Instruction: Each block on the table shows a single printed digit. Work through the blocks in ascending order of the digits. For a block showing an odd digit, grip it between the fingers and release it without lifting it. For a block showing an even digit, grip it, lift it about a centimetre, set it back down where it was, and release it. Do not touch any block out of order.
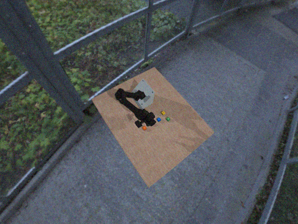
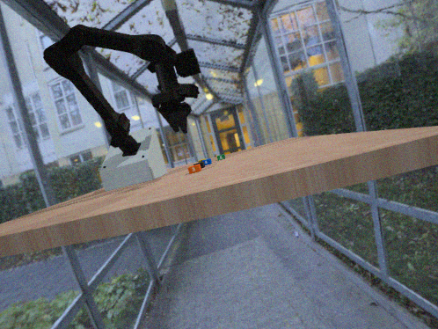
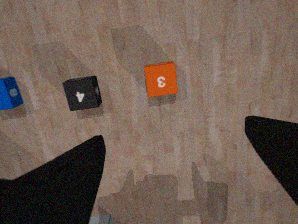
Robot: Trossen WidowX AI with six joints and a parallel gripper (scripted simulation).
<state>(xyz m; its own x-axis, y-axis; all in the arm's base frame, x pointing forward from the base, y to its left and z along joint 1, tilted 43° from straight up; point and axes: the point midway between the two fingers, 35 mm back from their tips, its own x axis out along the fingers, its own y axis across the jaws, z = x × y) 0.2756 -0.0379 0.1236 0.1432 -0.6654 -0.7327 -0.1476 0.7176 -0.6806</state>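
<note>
Right now my gripper tip is 1 cm short of the orange block and 12 cm above it. Round my gripper tip: blue block (1 cm behind, 18 cm to the left, 12 cm below); yellow block (6 cm behind, 26 cm to the left, 12 cm below); black block (1 cm behind, 9 cm to the left, 12 cm below).
</note>
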